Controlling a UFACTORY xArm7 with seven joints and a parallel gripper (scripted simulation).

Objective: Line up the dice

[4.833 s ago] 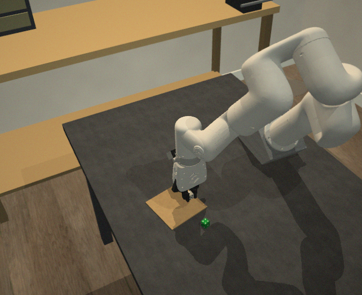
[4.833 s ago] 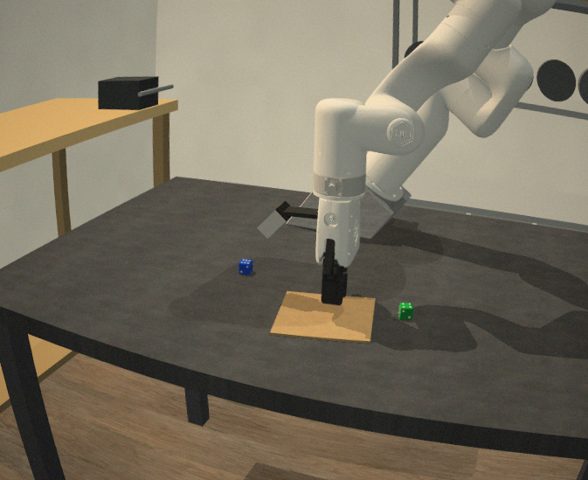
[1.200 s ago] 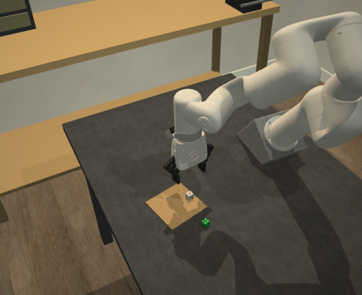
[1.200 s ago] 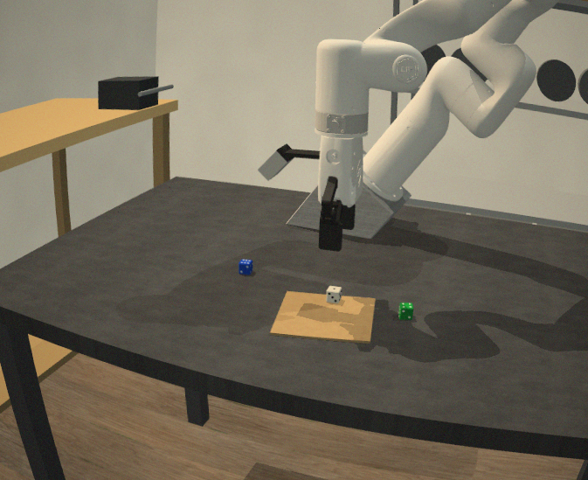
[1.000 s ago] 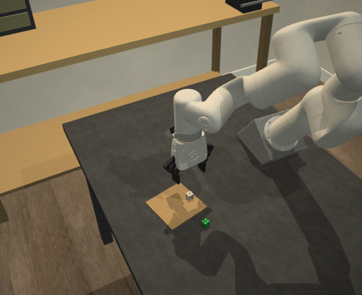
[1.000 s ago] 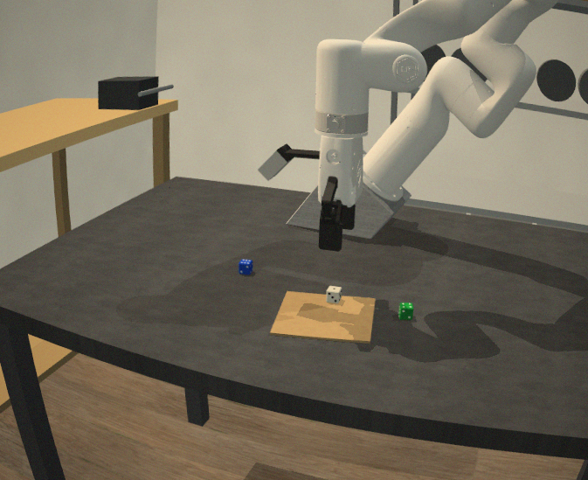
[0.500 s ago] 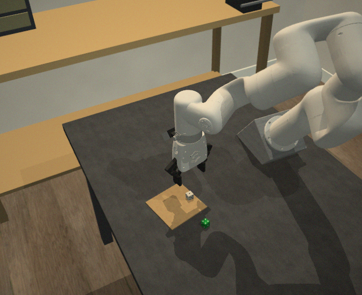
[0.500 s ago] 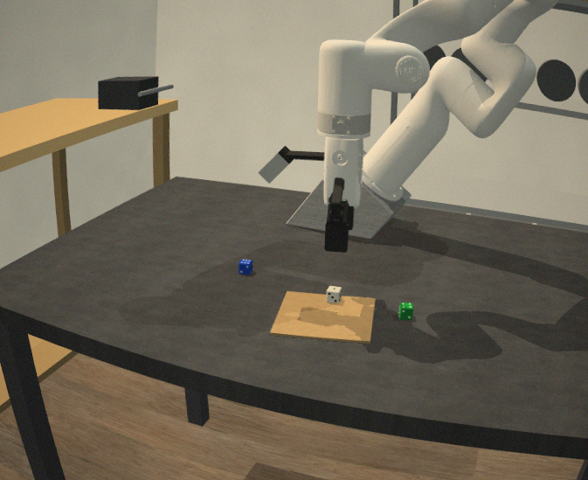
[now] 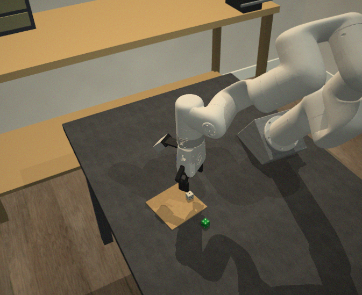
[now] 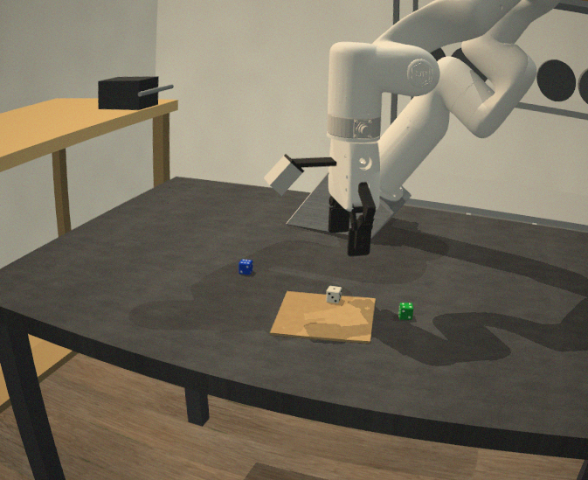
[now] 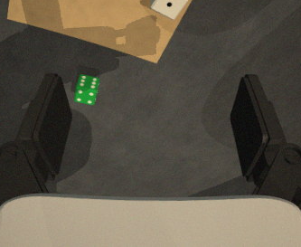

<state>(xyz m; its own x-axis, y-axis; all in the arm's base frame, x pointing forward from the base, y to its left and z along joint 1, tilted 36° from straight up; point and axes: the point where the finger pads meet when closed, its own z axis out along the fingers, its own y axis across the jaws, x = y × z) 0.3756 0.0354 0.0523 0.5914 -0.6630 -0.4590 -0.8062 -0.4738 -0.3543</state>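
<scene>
Right now my hand is 100 mm to the right of the green die and 100 mm above it. Also, from my hand: white die: 20 mm to the right, 100 mm below; then tan square mat: 50 mm ahead, 10 mm to the right, 110 mm below; then blue die: 50 mm behind, 190 mm to the right, 100 mm below.
</scene>
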